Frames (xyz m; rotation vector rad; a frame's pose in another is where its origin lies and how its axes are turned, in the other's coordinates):
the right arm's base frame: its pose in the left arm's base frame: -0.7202 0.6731 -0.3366 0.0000 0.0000 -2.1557
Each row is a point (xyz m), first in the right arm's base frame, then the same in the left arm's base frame.
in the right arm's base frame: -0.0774 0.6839 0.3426
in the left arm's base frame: -0.1073 0.3600 0.0060
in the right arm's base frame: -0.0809 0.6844 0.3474
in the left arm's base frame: -0.1049 0.3627 0.0108
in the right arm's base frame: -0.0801 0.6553 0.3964
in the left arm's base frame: -0.1296 0.3781 0.0598
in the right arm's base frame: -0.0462 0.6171 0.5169
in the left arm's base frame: -0.1802 0.3709 0.1803
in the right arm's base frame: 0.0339 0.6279 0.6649
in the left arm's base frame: -0.2154 0.2982 0.3283
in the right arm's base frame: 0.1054 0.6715 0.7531
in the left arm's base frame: -0.2185 0.2145 0.4165
